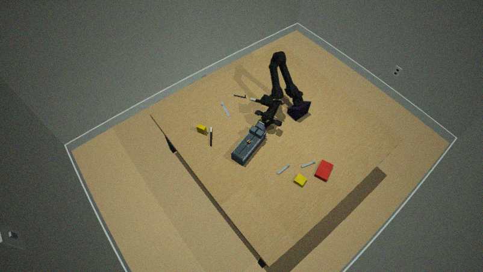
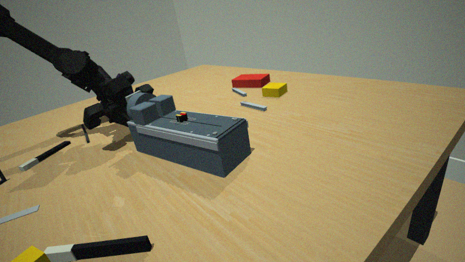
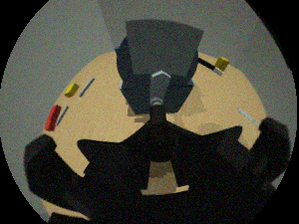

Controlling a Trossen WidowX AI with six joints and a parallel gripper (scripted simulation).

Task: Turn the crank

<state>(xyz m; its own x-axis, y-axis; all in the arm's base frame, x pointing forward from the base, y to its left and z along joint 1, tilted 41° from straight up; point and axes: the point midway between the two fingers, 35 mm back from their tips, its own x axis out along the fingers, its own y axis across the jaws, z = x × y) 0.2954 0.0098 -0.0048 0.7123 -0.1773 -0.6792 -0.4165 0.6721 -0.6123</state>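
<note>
My gripper tip is now 16 cm short of the red pointer, 6 cm to the right of it and 5 cm below it. From my gripper tip the other things lie so: red block (17 cm behind, 45 cm to the left, 2 cm below); dark crank handle (2 cm behind, 1 cm to the right, 3 cm above); grey bar (12 cm ahead, 31 cm to the right, 3 cm below).
</note>
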